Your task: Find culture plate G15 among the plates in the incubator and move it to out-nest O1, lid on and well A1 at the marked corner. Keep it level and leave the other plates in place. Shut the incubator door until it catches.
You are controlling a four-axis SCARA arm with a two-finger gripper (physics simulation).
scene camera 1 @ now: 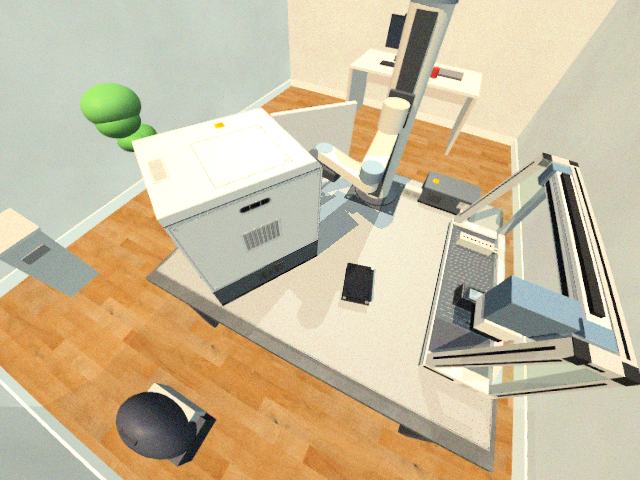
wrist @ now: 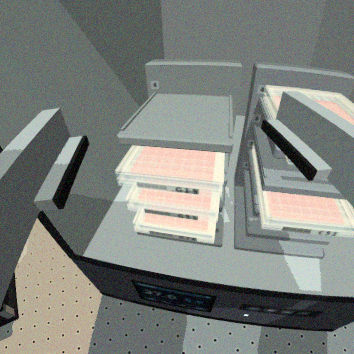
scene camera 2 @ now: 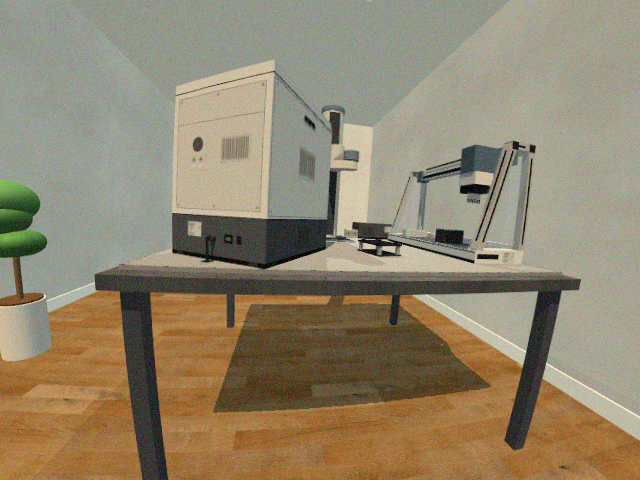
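The incubator (scene camera 1: pixel 242 237) (scene camera 2: pixel 222 191) (wrist: pixel 260 272) stands on the table, its door (scene camera 1: pixel 323 121) swung open. In the wrist view, plate G15 (wrist: pixel 172 164) is the top of three lidded plates in the left column, below an empty grey shelf (wrist: pixel 177 116). It looks level, lid on. Two plates (wrist: pixel 172 197) (wrist: pixel 175 221) lie below it, labels blurred. My gripper (wrist: pixel 176 114) is open and empty. Its fingers show either side of the left column, the right one in front of the right column; their distance from G15 is unclear. No marking identifies out-nest O1, and the marked corner cannot be made out.
More plates (wrist: pixel 305 207) (wrist: pixel 337 109) lie in the right column, behind a grey divider. A low black stand (scene camera 1: pixel 358 283) (scene camera 2: pixel 379 243) is on the table (scene camera 1: pixel 330 341). A gantry machine (scene camera 1: pixel 438 294) (scene camera 2: pixel 444 249) stands at the right. A grey box (scene camera 1: pixel 449 191) is near the arm's base.
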